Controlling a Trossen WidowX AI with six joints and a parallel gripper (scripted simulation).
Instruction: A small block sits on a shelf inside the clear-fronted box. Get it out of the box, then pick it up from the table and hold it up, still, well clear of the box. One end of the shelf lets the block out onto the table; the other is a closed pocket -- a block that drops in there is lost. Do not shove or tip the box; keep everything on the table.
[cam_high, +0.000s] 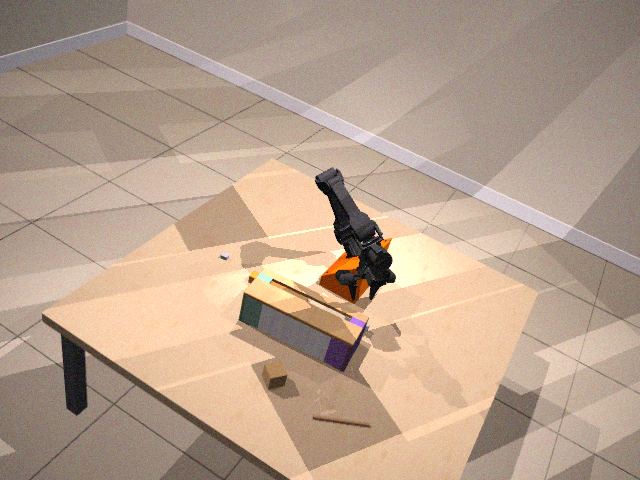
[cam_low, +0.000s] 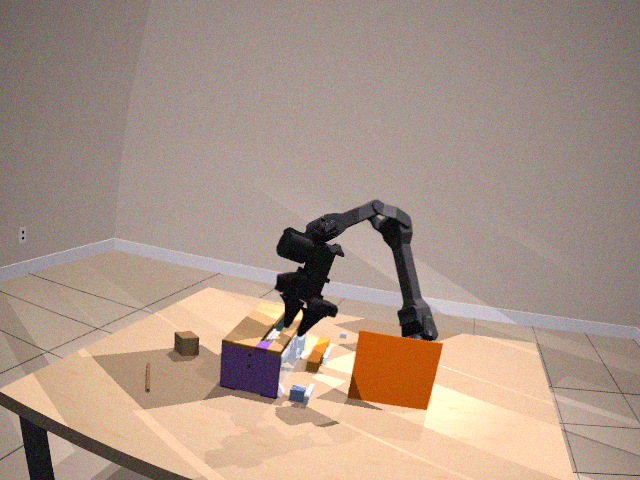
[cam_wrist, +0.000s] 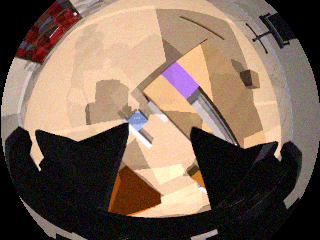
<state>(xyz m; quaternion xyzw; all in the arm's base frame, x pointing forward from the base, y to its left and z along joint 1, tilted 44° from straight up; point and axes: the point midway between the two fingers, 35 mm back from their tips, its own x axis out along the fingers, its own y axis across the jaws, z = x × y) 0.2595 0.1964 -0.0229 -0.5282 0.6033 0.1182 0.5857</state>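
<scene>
My gripper tip is now 4 cm past the small blue block, 1 cm to the right of it and 15 cm above it. The rest, counted from my gripper tip: brown cube 33 cm ahead, 7 cm to the right, 14 cm below; thin stick 31 cm ahead, 16 cm to the left, 16 cm below; box 7 cm ahead, 14 cm to the right, 11 cm below.
</scene>
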